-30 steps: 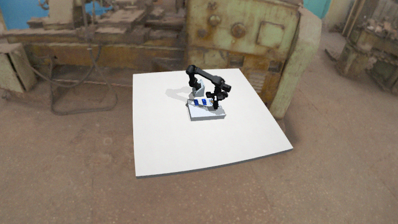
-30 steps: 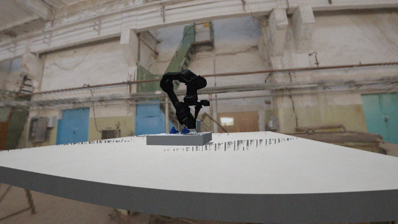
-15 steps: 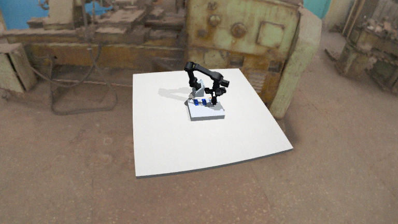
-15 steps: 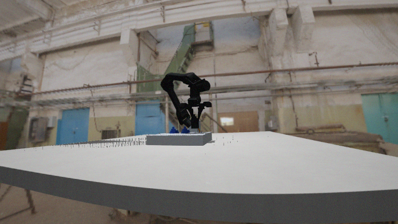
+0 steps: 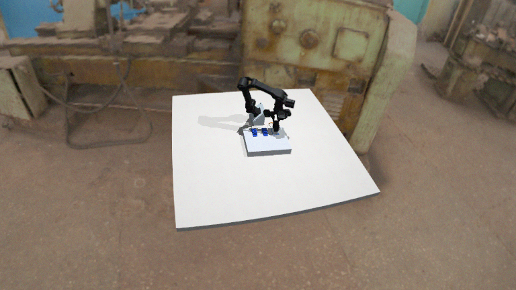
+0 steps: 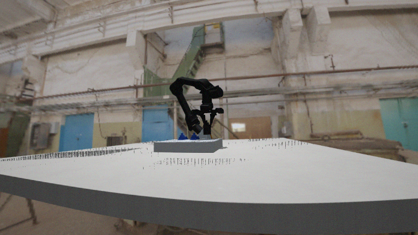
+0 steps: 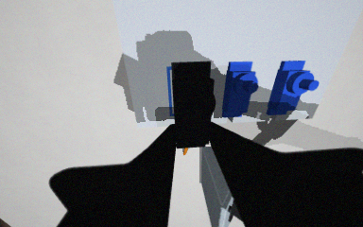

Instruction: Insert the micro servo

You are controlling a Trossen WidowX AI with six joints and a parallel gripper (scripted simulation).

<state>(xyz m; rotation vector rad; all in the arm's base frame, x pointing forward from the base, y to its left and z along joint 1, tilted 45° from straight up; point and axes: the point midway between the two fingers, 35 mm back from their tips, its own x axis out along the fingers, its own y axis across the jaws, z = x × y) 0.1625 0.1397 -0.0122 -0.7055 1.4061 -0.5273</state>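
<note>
The light grey deck is 130 mm ahead of my gripper tip, 70 mm to the right of it and 100 mm below it.
</note>
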